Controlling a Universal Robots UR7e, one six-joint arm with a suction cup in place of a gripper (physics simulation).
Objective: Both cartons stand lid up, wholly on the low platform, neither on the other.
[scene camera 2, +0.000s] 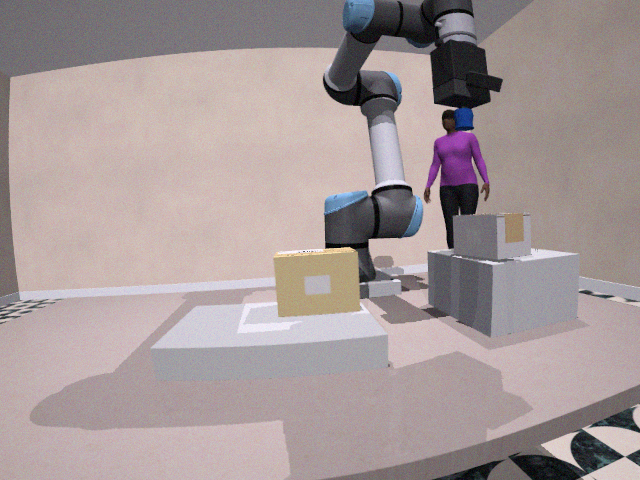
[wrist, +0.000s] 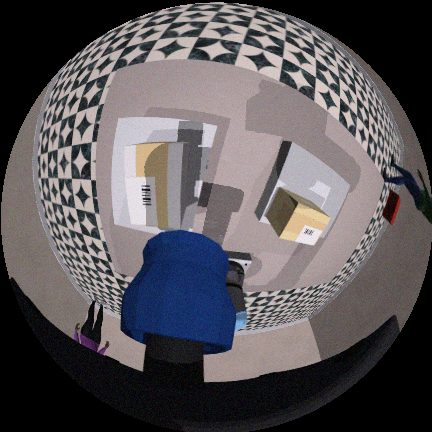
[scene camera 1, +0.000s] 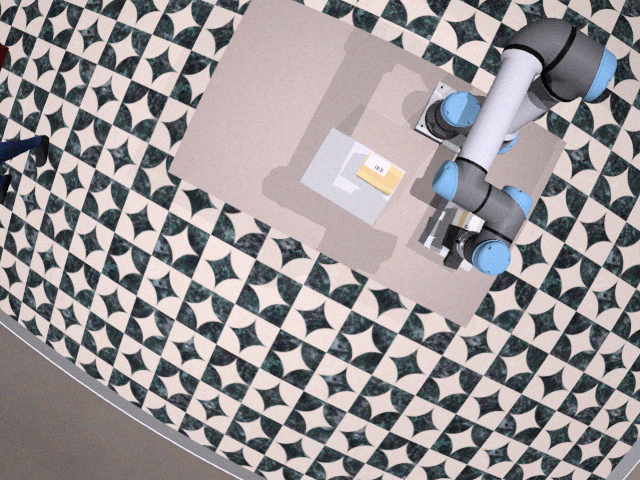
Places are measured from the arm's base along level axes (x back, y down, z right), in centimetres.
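Where they show: hand, its tool point: (scene camera 2: pixel 464 128) (wrist: pixel 184 267); arm's base, origin of its link: (scene camera 1: pixel 444 119).
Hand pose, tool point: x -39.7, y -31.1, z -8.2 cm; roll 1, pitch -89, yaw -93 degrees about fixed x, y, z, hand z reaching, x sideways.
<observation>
Things, the pixels of their centre, and the offset from my tool point.
- yellow carton, middle of its body: (scene camera 2: pixel 316 280) (wrist: pixel 298 216) (scene camera 1: pixel 379 174) dx +11.6, dy +25.3, dz +25.4 cm
- low platform, middle of its body: (scene camera 2: pixel 272 333) (wrist: pixel 310 196) (scene camera 1: pixel 352 176) dx +8.1, dy +32.7, dz +34.4 cm
- white carton, middle of its body: (wrist: pixel 158 180) (scene camera 2: pixel 490 234) (scene camera 1: pixel 459 230) dx +2.1, dy +19.3, dz -6.9 cm
- taller grey block, middle of its body: (scene camera 2: pixel 497 282) (wrist: pixel 159 173) (scene camera 1: pixel 459 227) dx +3.1, dy +29.1, dz -9.8 cm
A yellow carton (scene camera 1: pixel 390 181) (scene camera 2: pixel 294 294) (wrist: pixel 300 220) stands lid up, its barcode label on top, on the low platform (scene camera 1: pixel 323 160) (scene camera 2: pixel 268 359) (wrist: pixel 300 161). It is close to the platform's edge on the robot base's side; whether it overhangs I cannot tell. A white carton (scene camera 2: pixel 475 236) (wrist: pixel 162 200) with a tan tape strip and a barcode label on top stands lid up on a taller grey block (scene camera 2: pixel 535 294) (wrist: pixel 120 175); the arm partly hides it in scene camera 1. My blue suction cup (scene camera 2: pixel 464 119) (wrist: pixel 185 242) is open, holds nothing and hangs high above the white carton.
The robot's base plate (scene camera 1: pixel 429 108) (scene camera 2: pixel 385 287) stands behind and between the low platform and the block. A person in purple (scene camera 2: pixel 457 160) (wrist: pixel 90 343) is in the background beyond the block. A red object (wrist: pixel 391 206) is off at the far side.
</observation>
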